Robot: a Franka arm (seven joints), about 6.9 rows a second.
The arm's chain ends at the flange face. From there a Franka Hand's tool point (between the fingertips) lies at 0.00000 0.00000 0.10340 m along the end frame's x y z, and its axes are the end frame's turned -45 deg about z.
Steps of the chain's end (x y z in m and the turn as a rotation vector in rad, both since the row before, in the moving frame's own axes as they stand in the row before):
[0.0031 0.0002 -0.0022 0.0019 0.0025 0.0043]
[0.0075 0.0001 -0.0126 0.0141 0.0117 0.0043]
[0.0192 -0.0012 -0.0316 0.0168 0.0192 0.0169]
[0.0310 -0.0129 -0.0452 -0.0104 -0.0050 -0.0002]
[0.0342 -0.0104 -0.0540 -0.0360 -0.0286 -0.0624]
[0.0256 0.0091 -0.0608 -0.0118 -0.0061 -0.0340]
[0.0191 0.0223 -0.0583 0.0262 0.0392 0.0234]
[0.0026 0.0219 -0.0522 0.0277 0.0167 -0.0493]
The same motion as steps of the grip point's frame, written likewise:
[0.0024 0.0024 -0.0022 -0.0004 0.0031 0.0043]
[0.0071 0.0052 -0.0126 0.0017 0.0182 0.0043]
[0.0171 0.0129 -0.0316 -0.0017 0.0255 0.0169]
[0.0299 0.0132 -0.0452 -0.0038 -0.0109 -0.0002]
[0.0268 0.0175 -0.0541 -0.0052 -0.0457 -0.0624]
[0.0104 0.0250 -0.0608 -0.0040 -0.0127 -0.0340]
[0.0025 0.0303 -0.0584 -0.0092 0.0462 0.0234]
[-0.0104 0.0164 -0.0523 0.0078 0.0314 -0.0493]

